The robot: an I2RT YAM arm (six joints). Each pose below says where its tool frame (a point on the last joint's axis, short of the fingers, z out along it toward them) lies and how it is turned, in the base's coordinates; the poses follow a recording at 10 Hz.
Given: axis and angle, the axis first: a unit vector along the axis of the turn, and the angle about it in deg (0 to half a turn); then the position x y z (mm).
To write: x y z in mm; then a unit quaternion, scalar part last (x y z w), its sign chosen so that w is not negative. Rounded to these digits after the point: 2 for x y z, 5 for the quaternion.
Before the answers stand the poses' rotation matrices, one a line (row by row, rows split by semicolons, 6 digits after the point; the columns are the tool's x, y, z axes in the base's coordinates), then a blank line. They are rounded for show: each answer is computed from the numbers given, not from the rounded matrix.
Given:
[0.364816 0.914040 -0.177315 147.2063 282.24 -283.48 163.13]
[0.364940 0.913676 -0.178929 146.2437 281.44 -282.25 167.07]
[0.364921 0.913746 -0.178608 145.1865 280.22 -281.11 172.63]
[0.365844 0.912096 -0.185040 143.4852 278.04 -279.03 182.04]
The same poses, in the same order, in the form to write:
-0.595656 0.709805 0.375993; 0.517732 0.697159 -0.495906; -0.614124 -0.100726 -0.782756
-0.587499 0.710083 0.388107; 0.511235 0.697457 -0.502187; -0.627282 -0.096621 -0.772775
-0.578515 0.709177 0.402974; 0.505240 0.699408 -0.505530; -0.640354 -0.088858 -0.762923
-0.562292 0.711972 0.420622; 0.491764 0.696831 -0.522107; -0.664828 -0.086730 -0.741945

[282.24 -283.48 163.13 0.34998 0.87687 -0.17010 0.28229]
[281.44 -282.25 167.07 0.34922 0.87432 -0.17122 0.29034]
[280.22 -281.11 172.63 0.34821 0.87190 -0.17043 0.29915]
[278.04 -279.03 182.04 0.34743 0.86618 -0.17572 0.31329]

